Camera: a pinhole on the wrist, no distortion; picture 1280 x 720 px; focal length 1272.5 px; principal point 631.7 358.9 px. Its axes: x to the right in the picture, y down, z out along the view. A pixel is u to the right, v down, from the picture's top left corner.
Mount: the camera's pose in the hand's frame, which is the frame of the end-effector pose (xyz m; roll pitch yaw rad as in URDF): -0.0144 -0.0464 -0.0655 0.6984 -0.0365 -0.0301
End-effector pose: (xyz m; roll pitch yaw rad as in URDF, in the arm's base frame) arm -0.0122 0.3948 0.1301 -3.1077 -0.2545 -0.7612
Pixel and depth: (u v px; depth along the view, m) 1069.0 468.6 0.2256
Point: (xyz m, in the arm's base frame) 0.1717 0.4719 0.0307
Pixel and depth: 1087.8 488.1 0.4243
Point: 0.3285 0.4846 -0.1137
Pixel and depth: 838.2 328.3 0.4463
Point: 0.3040 0.5801 -0.1123
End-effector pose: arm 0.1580 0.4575 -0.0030 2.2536 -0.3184 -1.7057
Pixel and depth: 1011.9 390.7 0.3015
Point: 0.1526 0.3068 -0.2622
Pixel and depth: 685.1 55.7 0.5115
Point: 0.2403 0.2983 -0.5026
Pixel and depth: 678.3 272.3 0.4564
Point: 0.1656 0.3331 -0.4355
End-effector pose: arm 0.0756 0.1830 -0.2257 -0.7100 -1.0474 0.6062
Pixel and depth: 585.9 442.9 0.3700
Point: -0.1636 -0.0425 -0.0903
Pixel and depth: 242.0 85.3 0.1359
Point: 0.0284 0.0219 -0.2224
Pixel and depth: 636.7 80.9 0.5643
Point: -0.2181 -0.2571 0.0135
